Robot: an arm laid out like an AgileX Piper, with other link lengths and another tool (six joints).
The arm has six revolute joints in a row. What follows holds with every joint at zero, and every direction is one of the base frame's.
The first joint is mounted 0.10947 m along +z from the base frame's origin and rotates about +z.
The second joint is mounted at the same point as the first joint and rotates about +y.
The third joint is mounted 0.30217 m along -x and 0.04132 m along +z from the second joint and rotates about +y.
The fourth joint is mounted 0.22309 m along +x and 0.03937 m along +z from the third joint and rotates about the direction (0.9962, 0, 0.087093).
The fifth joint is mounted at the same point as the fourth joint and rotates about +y.
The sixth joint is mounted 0.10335 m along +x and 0.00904 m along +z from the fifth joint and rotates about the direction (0.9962, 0, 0.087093).
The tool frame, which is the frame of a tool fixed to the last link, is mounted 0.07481 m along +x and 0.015 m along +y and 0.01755 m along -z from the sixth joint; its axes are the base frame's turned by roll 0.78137, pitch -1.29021 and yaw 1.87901 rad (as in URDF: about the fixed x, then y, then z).
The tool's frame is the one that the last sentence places.
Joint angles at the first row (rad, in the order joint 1, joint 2, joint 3, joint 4, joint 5, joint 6):
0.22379 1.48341 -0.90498 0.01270 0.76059 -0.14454
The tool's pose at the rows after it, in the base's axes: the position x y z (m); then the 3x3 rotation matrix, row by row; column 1 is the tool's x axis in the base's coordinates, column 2 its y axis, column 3 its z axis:
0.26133 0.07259 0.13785; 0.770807 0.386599 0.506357; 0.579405 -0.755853 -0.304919; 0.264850 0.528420 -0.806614
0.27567 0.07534 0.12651; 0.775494 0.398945 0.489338; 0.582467 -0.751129 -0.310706; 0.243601 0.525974 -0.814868
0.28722 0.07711 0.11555; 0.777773 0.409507 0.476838; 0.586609 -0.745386 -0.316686; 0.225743 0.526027 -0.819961
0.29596 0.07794 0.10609; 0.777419 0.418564 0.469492; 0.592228 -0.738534 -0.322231; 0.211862 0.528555 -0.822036
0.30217 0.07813 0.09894; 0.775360 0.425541 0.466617; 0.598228 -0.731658 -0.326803; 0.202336 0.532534 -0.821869
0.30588 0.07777 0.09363; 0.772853 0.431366 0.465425; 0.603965 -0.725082 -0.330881; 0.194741 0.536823 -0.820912
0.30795 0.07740 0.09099; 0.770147 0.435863 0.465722; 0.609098 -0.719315 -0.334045; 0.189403 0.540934 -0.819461
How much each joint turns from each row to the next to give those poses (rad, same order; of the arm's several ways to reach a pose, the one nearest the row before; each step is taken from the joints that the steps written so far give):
0.00002 0.08516 -0.04547 -0.00259 -0.01002 -0.00068
-0.00002 0.07351 -0.03919 -0.00359 -0.01159 0.00045
0.00002 0.06127 -0.03049 -0.00623 -0.01291 0.00077
-0.00002 0.04746 -0.02200 -0.00837 -0.01291 0.00024
0.00001 0.03352 -0.01482 -0.00900 -0.01129 0.00001
-0.00001 0.02202 -0.00740 -0.00900 -0.00933 0.00023
0.00069 0.01171 -0.00522 -0.00806 -0.00337 0.00073

